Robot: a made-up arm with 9 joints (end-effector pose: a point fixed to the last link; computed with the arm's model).
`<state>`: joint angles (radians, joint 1 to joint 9).
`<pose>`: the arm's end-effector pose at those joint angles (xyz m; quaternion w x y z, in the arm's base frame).
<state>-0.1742 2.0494 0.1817 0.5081 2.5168 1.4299 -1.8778 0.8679 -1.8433</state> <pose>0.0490 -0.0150 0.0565 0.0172 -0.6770 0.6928 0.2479</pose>
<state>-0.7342 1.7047 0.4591 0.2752 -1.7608 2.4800 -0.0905 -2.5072 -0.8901</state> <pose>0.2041 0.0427 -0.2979 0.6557 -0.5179 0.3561 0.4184</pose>
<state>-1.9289 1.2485 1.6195 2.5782 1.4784 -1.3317 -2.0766 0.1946 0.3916</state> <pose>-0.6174 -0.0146 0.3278 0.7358 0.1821 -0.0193 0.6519</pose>
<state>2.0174 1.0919 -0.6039 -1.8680 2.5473 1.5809 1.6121 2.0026 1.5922</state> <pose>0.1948 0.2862 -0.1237 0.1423 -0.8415 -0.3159 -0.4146</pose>
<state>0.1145 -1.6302 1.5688 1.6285 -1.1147 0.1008 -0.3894 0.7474 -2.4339</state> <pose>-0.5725 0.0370 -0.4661 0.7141 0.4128 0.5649 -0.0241</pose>
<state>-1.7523 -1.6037 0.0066 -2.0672 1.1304 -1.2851 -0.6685 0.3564 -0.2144</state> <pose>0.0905 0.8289 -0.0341 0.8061 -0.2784 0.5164 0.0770</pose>
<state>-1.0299 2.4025 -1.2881 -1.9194 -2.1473 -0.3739 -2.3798 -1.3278 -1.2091</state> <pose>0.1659 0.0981 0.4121 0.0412 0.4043 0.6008 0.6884</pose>
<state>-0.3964 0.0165 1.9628 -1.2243 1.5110 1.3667 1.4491 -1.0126 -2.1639</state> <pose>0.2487 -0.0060 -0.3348 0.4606 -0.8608 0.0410 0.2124</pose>
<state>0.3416 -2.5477 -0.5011 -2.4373 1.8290 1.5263 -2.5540 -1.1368 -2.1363</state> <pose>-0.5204 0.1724 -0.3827 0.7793 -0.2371 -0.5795 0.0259</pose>
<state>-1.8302 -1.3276 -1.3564 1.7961 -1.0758 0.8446 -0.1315 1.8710 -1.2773</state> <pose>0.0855 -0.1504 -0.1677 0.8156 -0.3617 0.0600 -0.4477</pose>
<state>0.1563 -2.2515 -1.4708 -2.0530 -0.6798 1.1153 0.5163 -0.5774 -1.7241</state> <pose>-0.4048 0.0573 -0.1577 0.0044 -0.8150 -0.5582 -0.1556</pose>
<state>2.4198 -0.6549 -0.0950 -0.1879 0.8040 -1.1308 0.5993 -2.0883 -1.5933</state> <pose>0.0762 -0.5000 -0.1325 0.6296 0.3166 -0.6145 -0.3547</pose>
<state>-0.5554 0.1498 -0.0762 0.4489 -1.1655 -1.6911 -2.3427 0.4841 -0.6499</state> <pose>0.0036 -0.0927 -0.8640 0.3191 -0.6018 -0.3905 0.6193</pose>
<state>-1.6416 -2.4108 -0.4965 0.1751 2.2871 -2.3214 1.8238 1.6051 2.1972</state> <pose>0.2106 0.1712 -0.3236 0.5829 0.7138 0.3801 0.0788</pose>
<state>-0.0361 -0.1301 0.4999 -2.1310 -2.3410 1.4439 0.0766 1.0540 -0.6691</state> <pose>0.3453 0.2311 -0.0140 0.0263 0.0664 -0.6361 -0.7683</pose>
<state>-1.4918 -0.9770 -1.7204 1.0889 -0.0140 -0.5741 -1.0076 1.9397 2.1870</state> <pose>-0.2154 -0.3831 0.1029 0.0168 0.4104 0.3909 0.8237</pose>
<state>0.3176 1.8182 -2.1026 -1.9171 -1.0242 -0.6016 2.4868 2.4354 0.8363</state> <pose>0.8690 -0.2000 -0.1555 0.3686 -0.9023 -0.0695 -0.2125</pose>
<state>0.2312 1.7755 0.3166 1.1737 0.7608 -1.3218 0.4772 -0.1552 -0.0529</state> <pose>0.6955 0.0436 -0.2110 0.3153 0.3560 0.6755 0.5635</pose>
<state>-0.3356 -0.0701 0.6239 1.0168 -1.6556 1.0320 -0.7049 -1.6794 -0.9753</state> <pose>-0.1748 0.3042 -0.6286 0.3703 -0.5577 -0.6876 0.2811</pose>
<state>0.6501 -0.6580 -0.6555 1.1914 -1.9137 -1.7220 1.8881 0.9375 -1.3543</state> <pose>0.0492 0.5153 -0.0954 0.5969 -0.0132 0.7018 0.3885</pose>
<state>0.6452 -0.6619 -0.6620 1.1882 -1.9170 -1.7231 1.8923 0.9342 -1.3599</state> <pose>0.0494 0.5167 -0.0970 0.6029 -0.0175 0.7000 0.3825</pose>
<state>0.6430 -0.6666 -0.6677 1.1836 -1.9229 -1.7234 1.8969 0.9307 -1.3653</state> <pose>0.0476 0.5185 -0.0991 0.6088 -0.0233 0.6978 0.3767</pose>
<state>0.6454 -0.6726 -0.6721 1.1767 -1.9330 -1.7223 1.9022 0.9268 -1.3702</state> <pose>0.0425 0.5209 -0.1017 0.6147 -0.0319 0.6951 0.3714</pose>
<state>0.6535 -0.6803 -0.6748 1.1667 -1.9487 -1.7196 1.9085 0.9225 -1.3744</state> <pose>0.0331 0.5241 -0.1053 0.6207 -0.0440 0.6916 0.3667</pose>
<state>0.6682 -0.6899 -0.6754 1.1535 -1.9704 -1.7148 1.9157 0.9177 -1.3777</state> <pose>0.0187 0.5279 -0.1098 0.6266 -0.0599 0.6870 0.3631</pose>
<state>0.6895 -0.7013 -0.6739 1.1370 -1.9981 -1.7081 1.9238 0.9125 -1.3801</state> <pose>-0.0007 0.5318 -0.1154 0.6323 -0.0796 0.6809 0.3608</pose>
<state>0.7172 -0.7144 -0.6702 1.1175 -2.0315 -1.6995 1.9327 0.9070 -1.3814</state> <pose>-0.0253 0.5354 -0.1221 0.6375 -0.1029 0.6733 0.3602</pose>
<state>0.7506 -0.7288 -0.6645 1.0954 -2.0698 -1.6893 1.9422 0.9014 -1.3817</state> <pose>-0.0546 0.5378 -0.1298 0.6421 -0.1292 0.6637 0.3612</pose>
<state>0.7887 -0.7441 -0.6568 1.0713 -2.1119 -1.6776 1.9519 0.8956 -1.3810</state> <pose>-0.0878 0.5383 -0.1385 0.6458 -0.1577 0.6522 0.3642</pose>
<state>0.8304 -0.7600 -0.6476 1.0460 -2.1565 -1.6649 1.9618 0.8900 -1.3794</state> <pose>-0.1241 0.5364 -0.1479 0.6484 -0.1877 0.6388 0.3692</pose>
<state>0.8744 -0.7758 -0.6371 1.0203 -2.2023 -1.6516 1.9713 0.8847 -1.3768</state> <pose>-0.1622 0.5316 -0.1578 0.6496 -0.2180 0.6238 0.3760</pose>
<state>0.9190 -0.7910 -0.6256 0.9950 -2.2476 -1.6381 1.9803 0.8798 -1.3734</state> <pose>-0.2005 0.5239 -0.1678 0.6493 -0.2475 0.6077 0.3844</pose>
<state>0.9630 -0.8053 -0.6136 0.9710 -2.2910 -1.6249 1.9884 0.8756 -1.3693</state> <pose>-0.2379 0.5135 -0.1776 0.6475 -0.2754 0.5913 0.3940</pose>
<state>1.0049 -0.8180 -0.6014 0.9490 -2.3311 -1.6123 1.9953 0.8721 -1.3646</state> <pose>-0.2728 0.5010 -0.1867 0.6442 -0.3007 0.5753 0.4044</pose>
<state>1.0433 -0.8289 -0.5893 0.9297 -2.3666 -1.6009 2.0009 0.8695 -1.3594</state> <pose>-0.3041 0.4875 -0.1947 0.6397 -0.3226 0.5608 0.4150</pose>
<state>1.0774 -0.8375 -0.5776 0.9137 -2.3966 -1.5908 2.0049 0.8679 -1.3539</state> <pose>-0.3311 0.4739 -0.2013 0.6342 -0.3408 0.5484 0.4254</pose>
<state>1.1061 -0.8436 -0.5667 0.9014 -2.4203 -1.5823 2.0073 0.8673 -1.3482</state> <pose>-0.3529 0.4614 -0.2062 0.6281 -0.3547 0.5390 0.4350</pose>
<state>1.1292 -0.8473 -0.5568 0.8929 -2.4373 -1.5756 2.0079 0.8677 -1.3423</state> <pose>-0.3695 0.4509 -0.2092 0.6216 -0.3645 0.5329 0.4437</pose>
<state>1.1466 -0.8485 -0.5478 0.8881 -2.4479 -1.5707 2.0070 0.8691 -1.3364</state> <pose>-0.3811 0.4429 -0.2103 0.6150 -0.3702 0.5303 0.4511</pose>
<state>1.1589 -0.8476 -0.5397 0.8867 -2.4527 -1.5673 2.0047 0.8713 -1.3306</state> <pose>-0.3884 0.4376 -0.2098 0.6085 -0.3724 0.5308 0.4575</pose>
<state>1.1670 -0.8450 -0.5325 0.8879 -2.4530 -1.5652 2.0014 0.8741 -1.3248</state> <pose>-0.3920 0.4345 -0.2079 0.6022 -0.3717 0.5337 0.4629</pose>
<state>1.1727 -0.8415 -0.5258 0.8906 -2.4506 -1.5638 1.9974 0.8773 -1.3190</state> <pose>-0.3936 0.4328 -0.2052 0.5960 -0.3693 0.5381 0.4678</pose>
